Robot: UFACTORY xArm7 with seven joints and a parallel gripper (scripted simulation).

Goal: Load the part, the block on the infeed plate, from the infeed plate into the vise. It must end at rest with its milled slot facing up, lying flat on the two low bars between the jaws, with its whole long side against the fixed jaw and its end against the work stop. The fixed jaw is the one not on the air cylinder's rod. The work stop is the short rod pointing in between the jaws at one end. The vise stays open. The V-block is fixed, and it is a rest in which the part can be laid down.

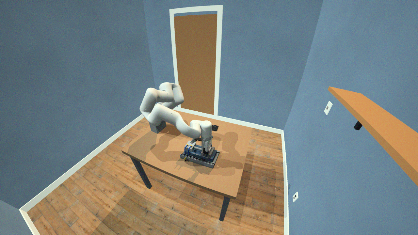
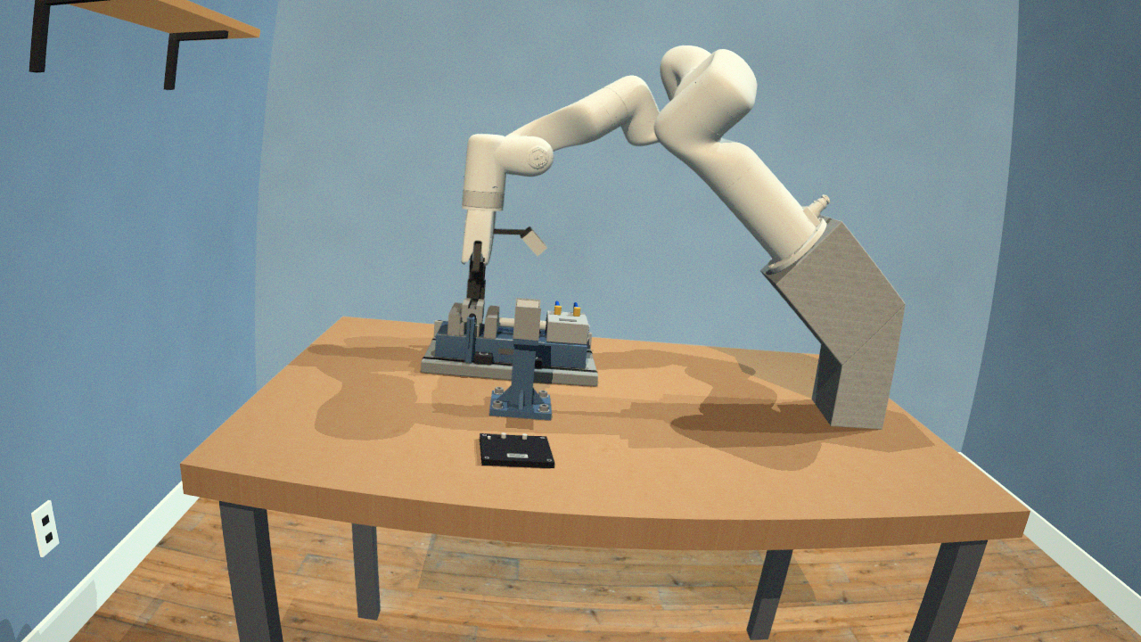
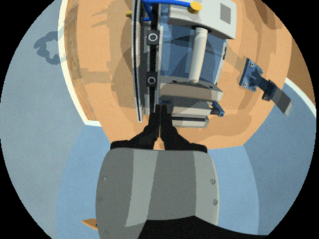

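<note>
Right now my hand is 50 mm to the right of the grey block and 20 mm above it. The rest, counted from my hand: fixed jaw 30 mm ahead, 40 mm to the left, 40 mm below; then moving jaw 30 mm behind, 50 mm to the left, 40 mm below; then work stop 10 mm ahead, 90 mm to the left, 30 mm below.
</note>
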